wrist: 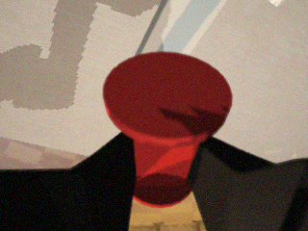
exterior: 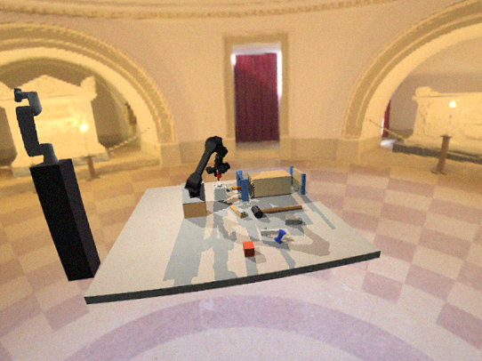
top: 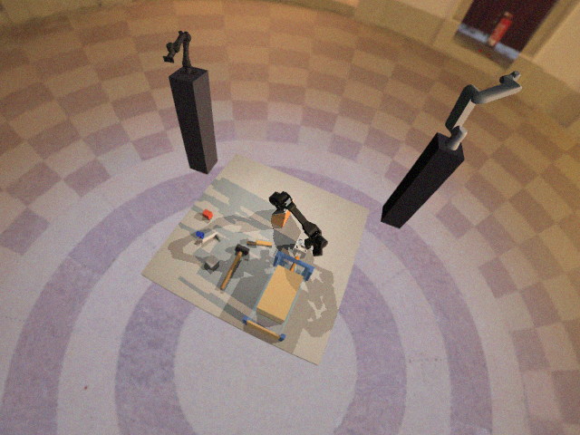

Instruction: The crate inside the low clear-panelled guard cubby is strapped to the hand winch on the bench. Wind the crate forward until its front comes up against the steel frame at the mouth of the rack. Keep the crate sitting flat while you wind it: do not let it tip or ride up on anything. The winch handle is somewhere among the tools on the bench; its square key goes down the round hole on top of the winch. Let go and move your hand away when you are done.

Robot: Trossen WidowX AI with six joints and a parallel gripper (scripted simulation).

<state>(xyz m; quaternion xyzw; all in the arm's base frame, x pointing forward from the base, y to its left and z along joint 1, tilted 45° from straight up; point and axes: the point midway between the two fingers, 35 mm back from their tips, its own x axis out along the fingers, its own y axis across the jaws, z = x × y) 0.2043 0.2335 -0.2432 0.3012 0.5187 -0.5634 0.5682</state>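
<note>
Now: gripper tip 20 mm to the left of the red knob and 10 mm short of it. Also, from my gripper tip: winch: 120 mm to the right, 100 mm below, 20 mm behind; red-knobbed handle: 50 mm to the right, 30 mm below; frame: 160 mm ahead, 130 mm to the right, 30 mm below.
</note>
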